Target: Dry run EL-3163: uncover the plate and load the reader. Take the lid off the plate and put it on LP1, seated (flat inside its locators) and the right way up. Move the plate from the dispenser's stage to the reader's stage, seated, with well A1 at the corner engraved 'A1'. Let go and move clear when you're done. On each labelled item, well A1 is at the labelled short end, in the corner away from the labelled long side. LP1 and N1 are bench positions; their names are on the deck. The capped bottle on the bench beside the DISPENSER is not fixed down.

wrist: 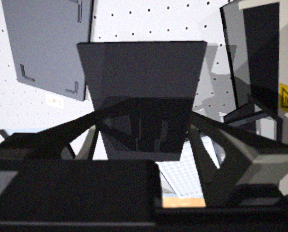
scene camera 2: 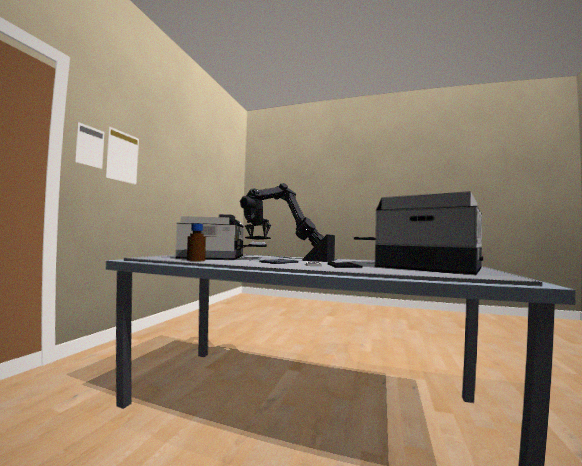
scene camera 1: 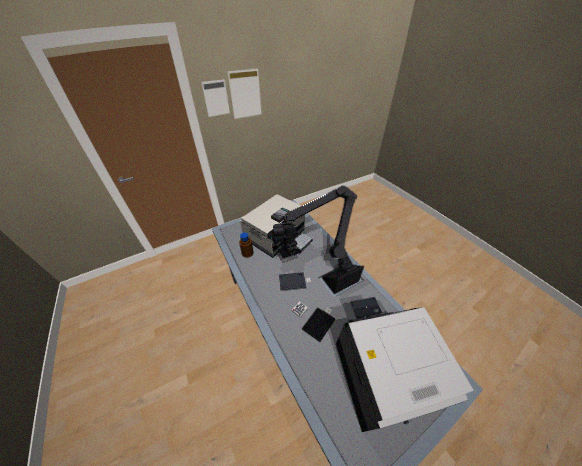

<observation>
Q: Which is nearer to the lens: the dark see-through lid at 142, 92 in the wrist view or the plate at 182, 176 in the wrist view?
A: The dark see-through lid.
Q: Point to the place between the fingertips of the gripper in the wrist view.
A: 143, 116
</observation>
